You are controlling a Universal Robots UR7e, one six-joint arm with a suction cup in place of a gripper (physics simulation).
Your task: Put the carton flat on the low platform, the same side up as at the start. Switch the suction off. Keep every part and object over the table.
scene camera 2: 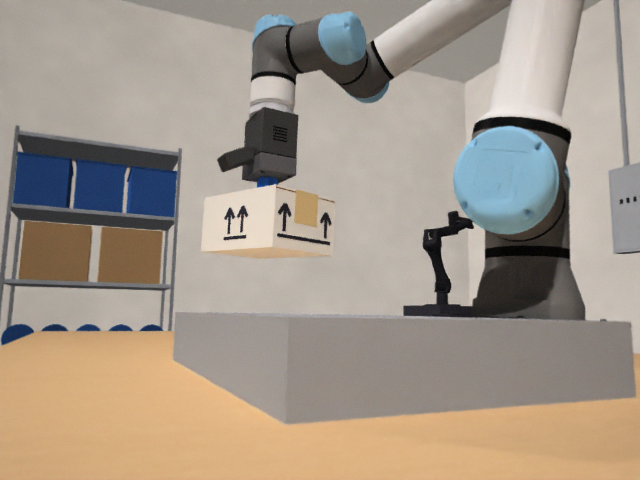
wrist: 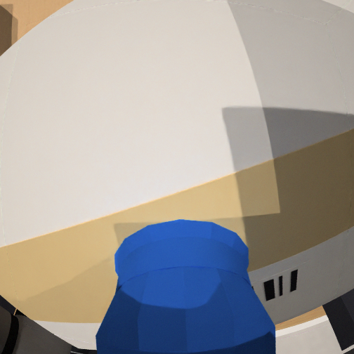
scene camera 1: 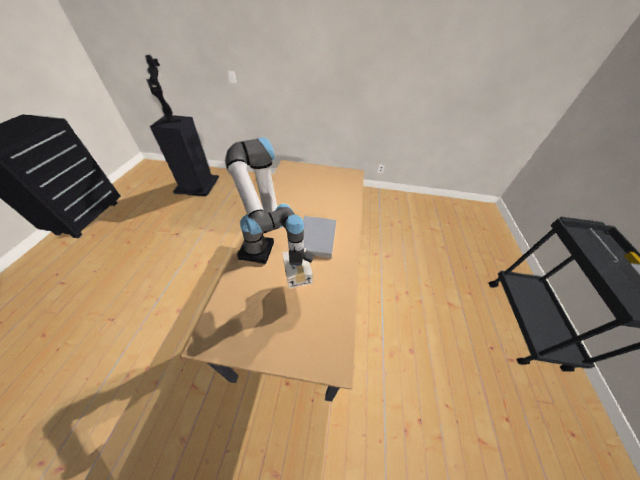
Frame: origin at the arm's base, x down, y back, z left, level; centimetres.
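Seen in the pictures: arm's base, origin of the base link: [scene camera 2: 526, 317] [scene camera 1: 255, 245].
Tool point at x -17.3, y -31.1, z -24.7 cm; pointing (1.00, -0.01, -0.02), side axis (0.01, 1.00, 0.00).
Pixels of each thing's top centre, then the offset from my tool point to it. Level surfaces: height alone.
- white carton, middle of its top: [scene camera 2: 268, 197] [scene camera 1: 297, 262] dx -1.5, dy +0.1, dz +0.2 cm
- low grey platform, middle of its top: [scene camera 2: 352, 315] [scene camera 1: 317, 233] dx +17.2, dy -8.1, dz +39.7 cm
- wooden table, its level: dx +22.0 cm
The white carton [scene camera 1: 298, 272] [scene camera 2: 238, 219] [wrist: 125, 110] with a tan tape strip hangs in the air under the suction cup, level, its printed arrows pointing up. My gripper, a blue suction cup [scene camera 2: 267, 181] [wrist: 182, 265], presses on the carton's top face at the tape and holds it. The carton's underside shows in scene camera 2, above the height of the platform's top. The low grey platform [scene camera 1: 319, 235] [scene camera 2: 413, 366] lies on the table beside the carton, toward the back wall in scene camera 1. The cup itself is hidden in scene camera 1.
The wooden table [scene camera 1: 325, 335] [scene camera 2: 103, 413] bears the arm's base [scene camera 1: 255, 250] to the left of the platform. On the floor stand a black cart [scene camera 1: 537, 310] at the right, a black drawer cabinet [scene camera 1: 56, 175] at the left, and a black pedestal [scene camera 1: 180, 149]. A shelf rack [scene camera 2: 93, 213] stands behind.
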